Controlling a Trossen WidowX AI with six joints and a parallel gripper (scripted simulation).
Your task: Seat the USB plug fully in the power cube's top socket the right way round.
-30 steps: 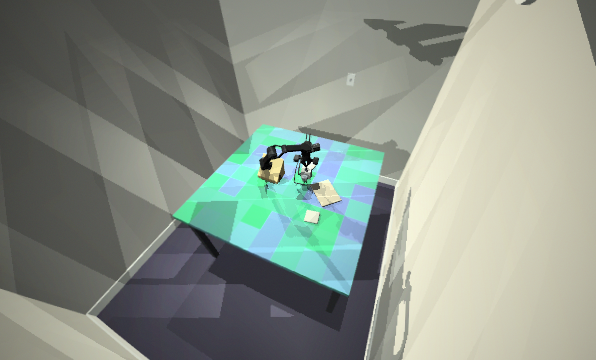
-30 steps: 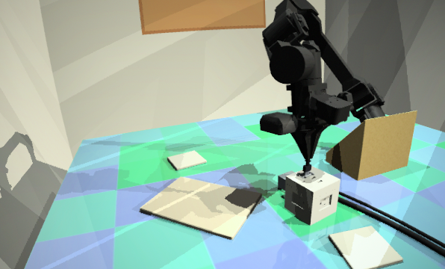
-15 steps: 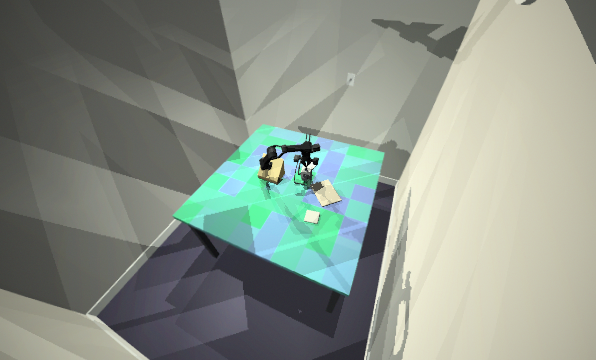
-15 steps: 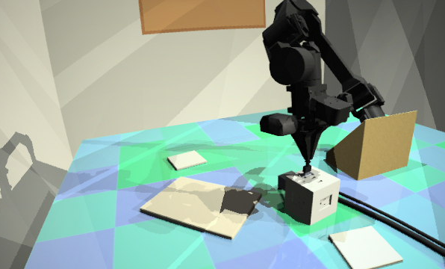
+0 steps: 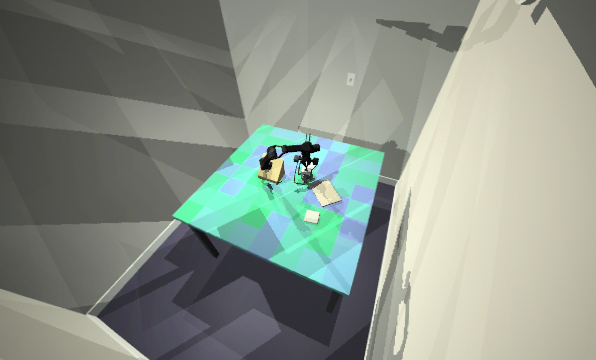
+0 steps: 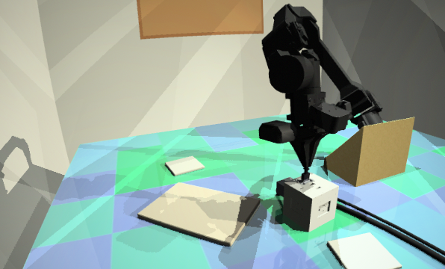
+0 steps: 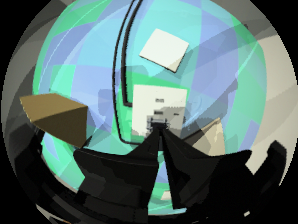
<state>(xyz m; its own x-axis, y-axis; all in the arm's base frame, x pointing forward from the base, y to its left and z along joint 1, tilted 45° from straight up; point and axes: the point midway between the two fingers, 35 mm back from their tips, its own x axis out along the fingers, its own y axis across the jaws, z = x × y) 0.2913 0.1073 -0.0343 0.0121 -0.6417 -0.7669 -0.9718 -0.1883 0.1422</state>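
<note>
Now: gripper tip 20 mm above the small dark USB plug. The rest, counted from my gripper tip: USB socket (40 mm below); large cream board (210 mm ahead, 90 mm to the right, 100 mm below).
</note>
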